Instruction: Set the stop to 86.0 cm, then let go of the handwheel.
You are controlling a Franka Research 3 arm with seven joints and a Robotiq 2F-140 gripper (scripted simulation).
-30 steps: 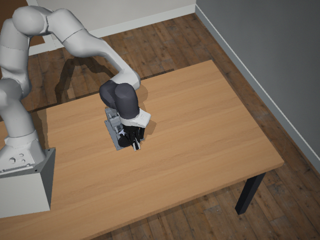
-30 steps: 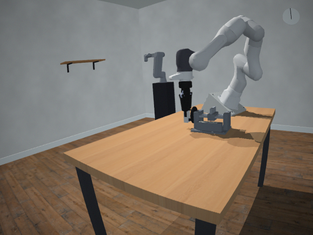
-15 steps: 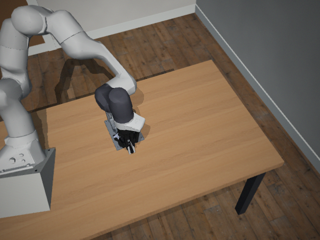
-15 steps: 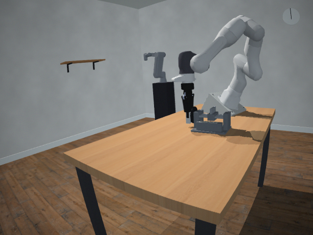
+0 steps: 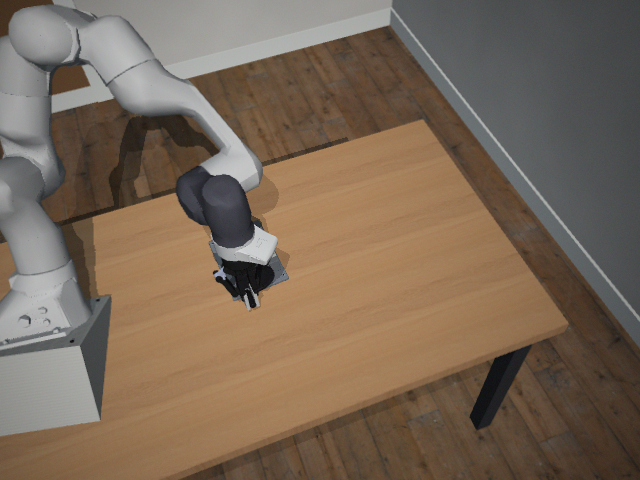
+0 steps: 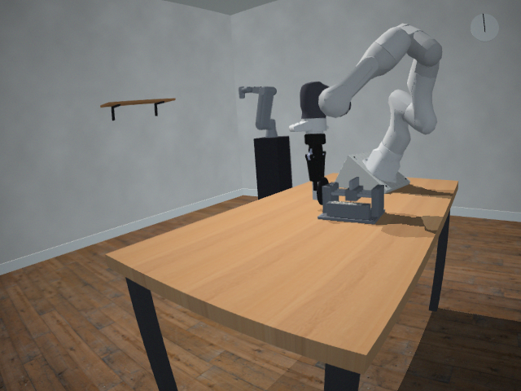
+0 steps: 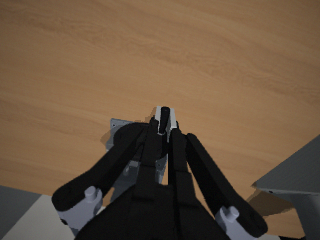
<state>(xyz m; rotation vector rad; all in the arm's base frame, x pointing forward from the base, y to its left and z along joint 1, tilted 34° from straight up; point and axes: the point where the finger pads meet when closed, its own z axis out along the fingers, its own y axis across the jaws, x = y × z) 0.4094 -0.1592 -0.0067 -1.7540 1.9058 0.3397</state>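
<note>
Right now my hand is 20 mm to the right of the black handwheel, 10 mm short of it and 10 mm above it. From my hand the other things lie so: sliding stop block (150 mm to the left, 40 mm ahead, 20 mm above).
</note>
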